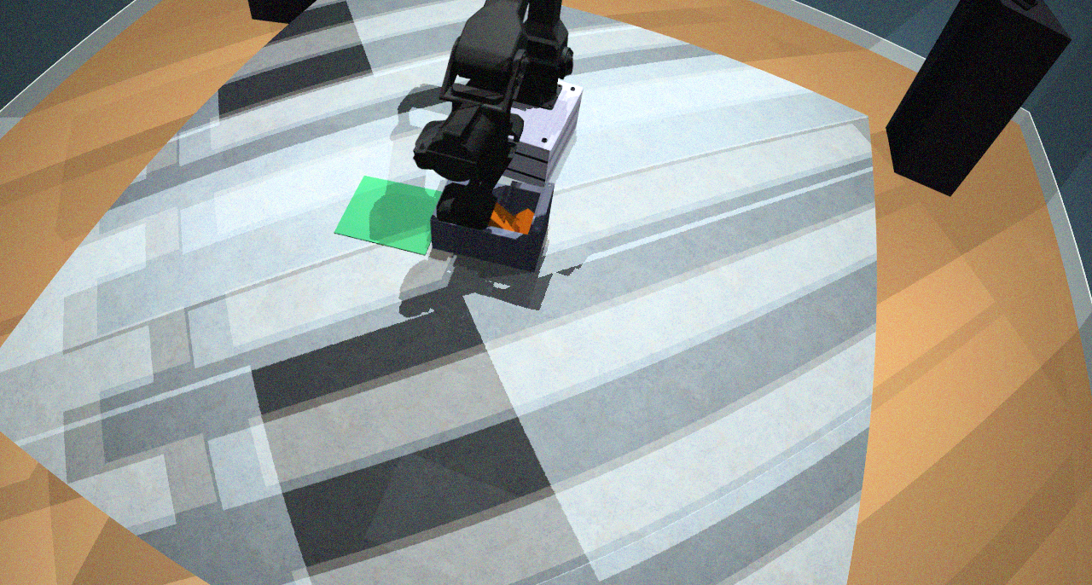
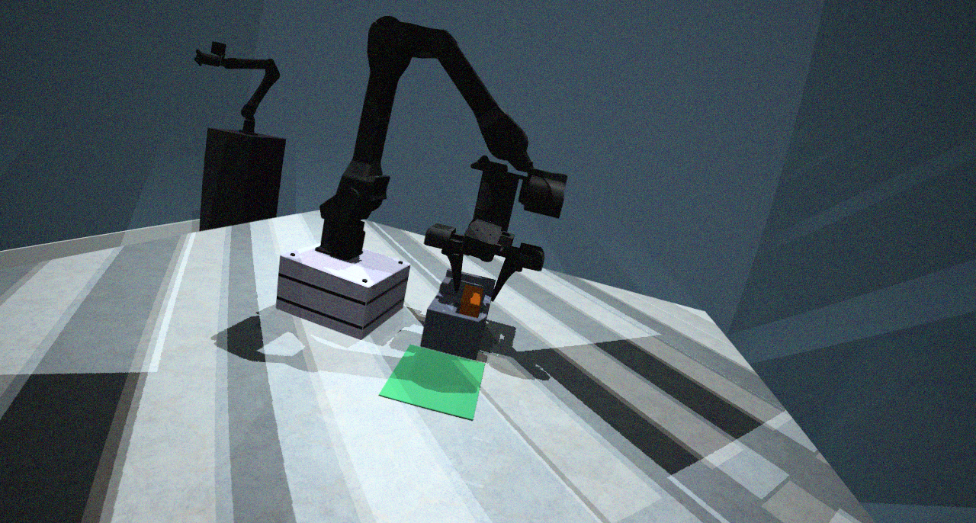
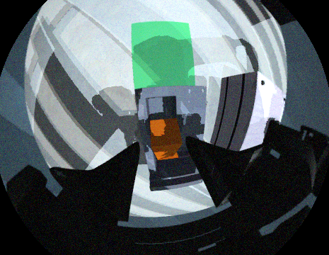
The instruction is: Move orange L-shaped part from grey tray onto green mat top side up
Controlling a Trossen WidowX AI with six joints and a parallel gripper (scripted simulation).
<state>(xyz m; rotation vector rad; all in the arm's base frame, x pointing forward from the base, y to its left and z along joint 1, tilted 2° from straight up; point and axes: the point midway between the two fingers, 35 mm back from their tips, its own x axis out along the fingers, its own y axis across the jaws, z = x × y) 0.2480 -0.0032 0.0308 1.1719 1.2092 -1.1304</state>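
The orange L-shaped part is 20 mm behind my gripper tip, 30 mm to the left of it and 40 mm below it. Round my gripper tip: green mat 10 mm behind, 140 mm to the right, 90 mm below.
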